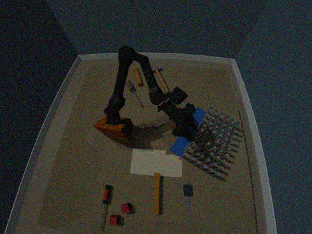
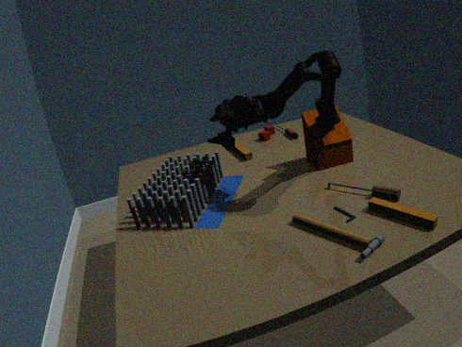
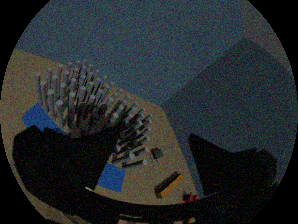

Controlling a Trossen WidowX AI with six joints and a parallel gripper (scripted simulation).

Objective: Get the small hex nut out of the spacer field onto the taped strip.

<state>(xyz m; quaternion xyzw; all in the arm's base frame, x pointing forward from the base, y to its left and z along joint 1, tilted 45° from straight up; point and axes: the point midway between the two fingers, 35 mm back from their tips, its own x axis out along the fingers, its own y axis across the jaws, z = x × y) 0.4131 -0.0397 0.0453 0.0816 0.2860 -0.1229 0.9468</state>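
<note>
The hook tool lies 41 cm behind my gripper tip, 31 cm to the left of it and 21 cm below it. The rest, counted from my gripper tip: blue taped strip (1 cm ahead, 11 cm to the left, 22 cm below); hex key (32 cm behind, 42 cm to the left, 22 cm below).
</note>
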